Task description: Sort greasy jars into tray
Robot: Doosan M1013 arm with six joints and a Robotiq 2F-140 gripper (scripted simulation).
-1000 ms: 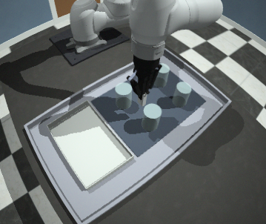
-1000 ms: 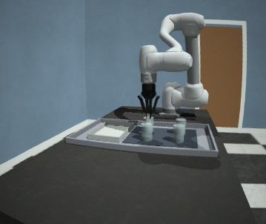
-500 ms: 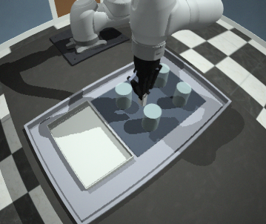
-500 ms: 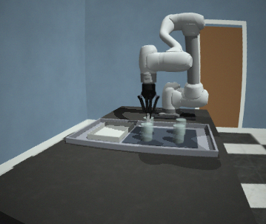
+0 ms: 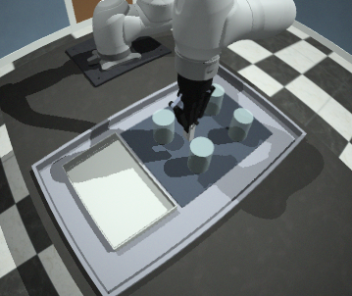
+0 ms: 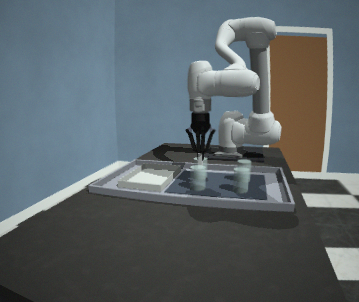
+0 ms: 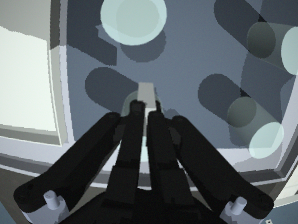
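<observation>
My gripper is now 11 cm above the steel table top, 3 cm to the left of it and 1 cm past it. From my hand the other things lie so: tray (24 cm to the right, 10 cm below, 1 cm ahead); drying mat (11 cm below, 8 cm to the left, 4 cm behind).
</observation>
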